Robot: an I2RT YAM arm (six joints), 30 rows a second.
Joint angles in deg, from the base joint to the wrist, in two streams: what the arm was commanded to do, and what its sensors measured. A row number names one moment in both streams.
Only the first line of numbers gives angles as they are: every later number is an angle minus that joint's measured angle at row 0.
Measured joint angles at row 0: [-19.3 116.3 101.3 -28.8 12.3 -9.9]
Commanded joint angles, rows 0 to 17: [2.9 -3.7 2.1 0.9 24.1 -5.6]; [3.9 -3.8 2.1 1.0 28.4 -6.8]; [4.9 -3.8 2.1 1.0 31.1 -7.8]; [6.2 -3.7 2.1 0.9 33.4 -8.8]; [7.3 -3.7 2.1 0.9 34.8 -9.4]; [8.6 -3.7 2.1 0.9 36.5 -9.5]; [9.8 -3.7 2.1 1.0 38.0 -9.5]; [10.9 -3.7 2.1 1.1 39.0 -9.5]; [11.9 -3.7 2.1 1.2 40.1 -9.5]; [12.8 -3.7 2.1 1.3 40.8 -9.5]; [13.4 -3.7 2.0 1.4 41.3 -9.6]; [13.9 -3.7 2.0 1.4 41.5 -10.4]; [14.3 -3.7 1.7 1.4 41.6 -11.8]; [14.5 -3.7 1.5 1.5 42.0 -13.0]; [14.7 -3.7 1.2 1.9 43.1 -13.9]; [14.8 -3.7 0.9 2.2 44.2 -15.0]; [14.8 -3.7 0.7 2.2 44.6 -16.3]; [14.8 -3.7 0.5 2.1 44.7 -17.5]
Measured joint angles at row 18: [15.2 -3.0 1.0 1.9 39.9 -12.9]
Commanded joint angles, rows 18 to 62: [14.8 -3.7 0.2 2.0 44.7 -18.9]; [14.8 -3.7 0.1 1.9 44.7 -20.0]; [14.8 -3.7 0.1 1.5 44.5 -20.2]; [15.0 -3.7 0.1 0.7 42.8 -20.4]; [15.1 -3.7 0.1 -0.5 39.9 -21.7]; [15.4 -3.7 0.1 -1.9 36.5 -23.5]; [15.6 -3.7 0.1 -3.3 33.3 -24.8]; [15.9 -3.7 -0.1 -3.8 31.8 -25.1]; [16.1 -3.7 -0.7 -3.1 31.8 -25.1]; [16.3 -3.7 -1.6 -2.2 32.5 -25.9]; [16.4 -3.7 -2.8 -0.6 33.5 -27.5]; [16.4 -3.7 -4.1 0.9 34.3 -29.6]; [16.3 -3.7 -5.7 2.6 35.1 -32.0]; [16.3 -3.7 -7.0 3.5 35.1 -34.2]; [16.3 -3.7 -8.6 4.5 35.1 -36.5]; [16.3 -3.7 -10.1 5.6 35.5 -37.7]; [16.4 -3.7 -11.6 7.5 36.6 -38.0]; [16.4 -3.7 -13.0 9.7 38.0 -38.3]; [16.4 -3.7 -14.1 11.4 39.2 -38.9]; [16.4 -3.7 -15.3 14.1 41.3 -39.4]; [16.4 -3.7 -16.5 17.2 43.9 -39.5]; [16.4 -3.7 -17.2 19.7 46.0 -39.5]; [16.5 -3.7 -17.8 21.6 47.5 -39.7]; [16.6 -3.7 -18.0 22.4 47.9 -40.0]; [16.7 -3.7 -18.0 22.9 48.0 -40.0]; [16.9 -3.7 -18.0 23.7 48.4 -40.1]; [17.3 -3.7 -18.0 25.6 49.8 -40.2]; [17.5 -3.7 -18.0 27.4 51.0 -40.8]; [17.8 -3.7 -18.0 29.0 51.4 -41.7]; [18.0 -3.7 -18.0 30.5 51.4 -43.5]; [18.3 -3.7 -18.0 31.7 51.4 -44.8]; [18.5 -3.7 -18.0 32.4 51.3 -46.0]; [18.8 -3.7 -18.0 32.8 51.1 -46.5]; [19.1 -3.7 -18.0 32.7 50.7 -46.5]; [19.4 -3.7 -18.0 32.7 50.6 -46.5]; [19.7 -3.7 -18.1 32.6 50.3 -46.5]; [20.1 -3.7 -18.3 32.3 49.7 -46.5]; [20.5 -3.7 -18.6 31.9 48.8 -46.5]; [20.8 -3.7 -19.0 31.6 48.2 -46.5]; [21.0 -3.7 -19.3 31.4 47.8 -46.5]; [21.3 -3.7 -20.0 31.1 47.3 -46.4]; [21.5 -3.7 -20.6 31.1 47.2 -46.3]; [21.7 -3.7 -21.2 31.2 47.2 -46.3]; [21.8 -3.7 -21.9 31.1 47.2 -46.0]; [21.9 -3.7 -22.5 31.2 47.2 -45.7]
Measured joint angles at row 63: [21.3 -3.0 -21.0 31.4 47.8 -45.6]
